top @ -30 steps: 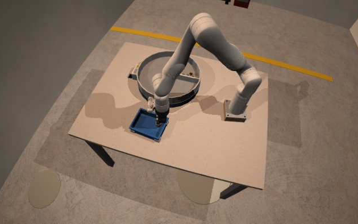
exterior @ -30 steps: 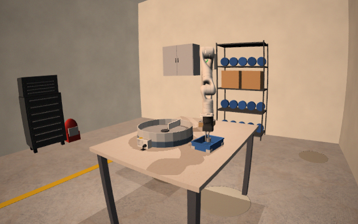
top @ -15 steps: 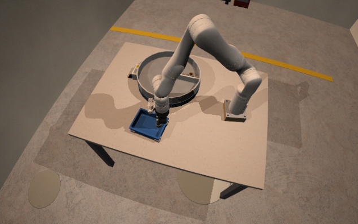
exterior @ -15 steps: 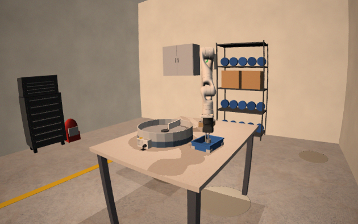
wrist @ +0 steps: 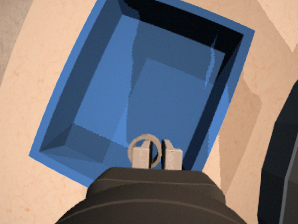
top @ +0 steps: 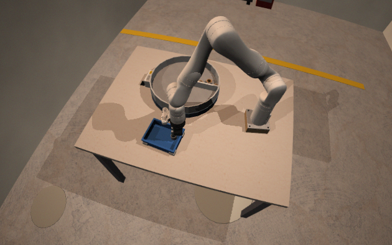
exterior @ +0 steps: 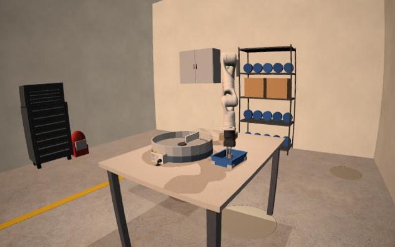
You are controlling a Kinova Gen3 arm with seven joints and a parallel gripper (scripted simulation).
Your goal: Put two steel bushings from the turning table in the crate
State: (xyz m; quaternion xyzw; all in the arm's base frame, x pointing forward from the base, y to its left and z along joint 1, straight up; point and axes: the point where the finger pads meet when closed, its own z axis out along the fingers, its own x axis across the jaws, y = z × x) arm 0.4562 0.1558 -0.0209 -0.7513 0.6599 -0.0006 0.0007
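The blue crate lies 5 cm ahead of my hand and 2 cm to the left of it.
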